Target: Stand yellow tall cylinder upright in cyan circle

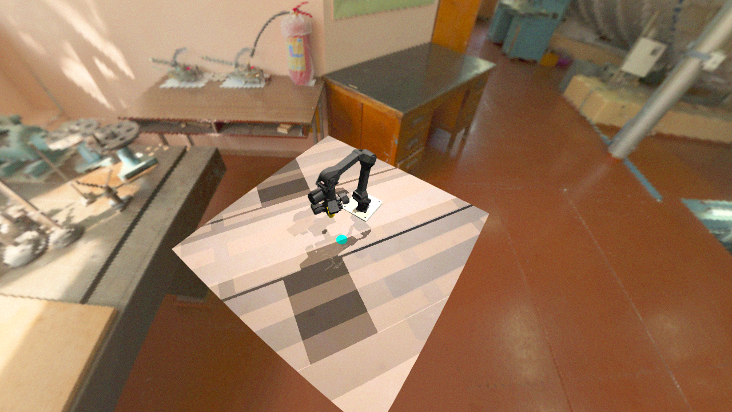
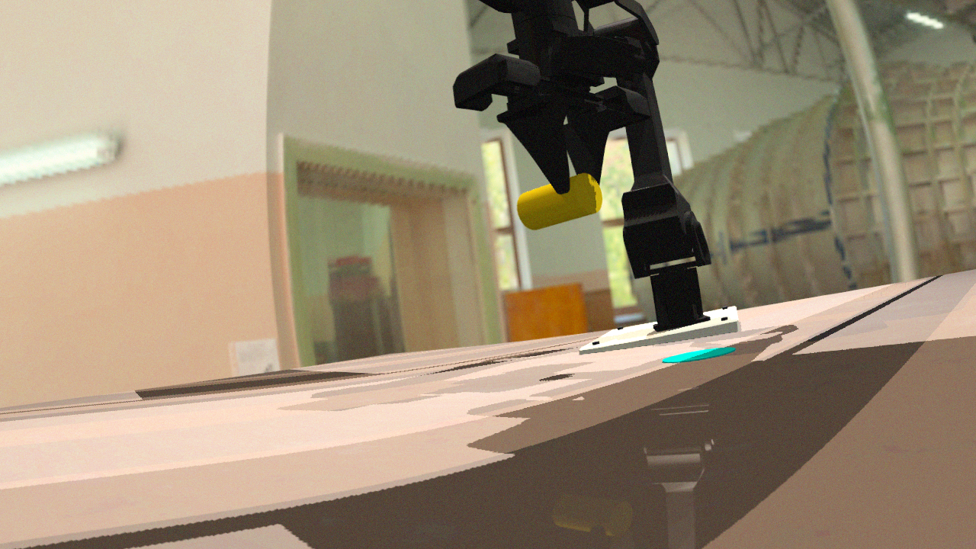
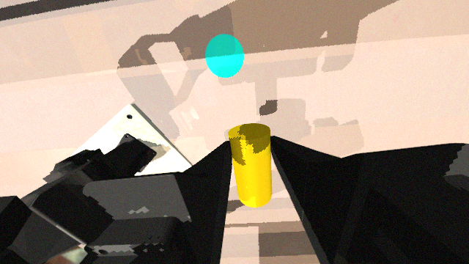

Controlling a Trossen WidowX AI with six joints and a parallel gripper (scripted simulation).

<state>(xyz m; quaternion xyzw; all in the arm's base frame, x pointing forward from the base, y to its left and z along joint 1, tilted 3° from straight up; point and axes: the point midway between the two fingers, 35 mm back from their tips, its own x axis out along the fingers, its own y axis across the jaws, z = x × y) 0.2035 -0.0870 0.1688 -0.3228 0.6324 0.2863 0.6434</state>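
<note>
Now: the cyan circle 14 cm below my gripper tip, 8 cm to the left of it and 4 cm ahead of it. From my gripper tip the other things lie so: yellow cylinder: 2 cm to the right, 1 cm behind.
</note>
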